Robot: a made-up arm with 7 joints.
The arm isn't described. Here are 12 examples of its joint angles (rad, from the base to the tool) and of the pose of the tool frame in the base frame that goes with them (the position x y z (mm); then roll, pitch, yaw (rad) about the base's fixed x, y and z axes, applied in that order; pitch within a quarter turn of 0, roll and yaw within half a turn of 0).
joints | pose
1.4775 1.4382 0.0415 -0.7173 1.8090 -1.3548 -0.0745 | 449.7 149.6 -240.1 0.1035 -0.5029 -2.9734
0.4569 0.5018 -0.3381 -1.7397 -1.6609 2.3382 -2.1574 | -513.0 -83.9 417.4 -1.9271 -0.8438 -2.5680
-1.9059 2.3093 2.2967 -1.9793 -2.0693 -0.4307 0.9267 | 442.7 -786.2 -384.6 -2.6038 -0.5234 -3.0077
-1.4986 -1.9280 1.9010 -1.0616 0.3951 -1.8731 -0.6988 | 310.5 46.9 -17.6 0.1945 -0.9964 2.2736
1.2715 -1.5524 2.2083 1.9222 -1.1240 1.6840 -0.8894 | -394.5 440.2 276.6 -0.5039 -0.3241 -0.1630
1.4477 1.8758 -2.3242 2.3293 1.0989 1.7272 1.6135 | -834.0 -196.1 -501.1 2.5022 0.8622 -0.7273
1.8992 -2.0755 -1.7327 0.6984 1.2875 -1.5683 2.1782 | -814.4 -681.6 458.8 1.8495 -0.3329 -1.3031
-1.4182 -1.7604 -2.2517 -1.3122 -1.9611 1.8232 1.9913 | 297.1 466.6 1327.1 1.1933 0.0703 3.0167
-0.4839 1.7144 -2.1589 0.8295 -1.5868 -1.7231 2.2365 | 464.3 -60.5 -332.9 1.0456 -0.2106 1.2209
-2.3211 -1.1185 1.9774 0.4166 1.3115 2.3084 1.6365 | -33.3 -688.6 1170.1 1.0242 0.8015 -0.1422
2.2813 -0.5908 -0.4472 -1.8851 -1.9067 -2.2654 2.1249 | 294.4 -694.8 310.8 -2.2421 -0.3917 -3.1047
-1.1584 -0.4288 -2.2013 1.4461 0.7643 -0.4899 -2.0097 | -885.4 144.6 1076.5 -1.9123 -0.5936 -1.5179
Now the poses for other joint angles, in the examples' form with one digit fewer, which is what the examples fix.
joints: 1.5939 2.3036 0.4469 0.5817 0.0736 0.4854 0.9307
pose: 238 -610 300 1.743 0.750 1.001
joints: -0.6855 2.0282 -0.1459 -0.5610 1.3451 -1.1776 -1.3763
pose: -116 -136 -364 0.269 0.284 1.126
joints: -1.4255 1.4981 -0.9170 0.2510 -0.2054 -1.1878 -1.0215
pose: -396 646 -480 0.163 0.040 -1.426
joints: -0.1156 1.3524 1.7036 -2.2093 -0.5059 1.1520 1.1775
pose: 420 -40 690 0.582 0.382 1.381
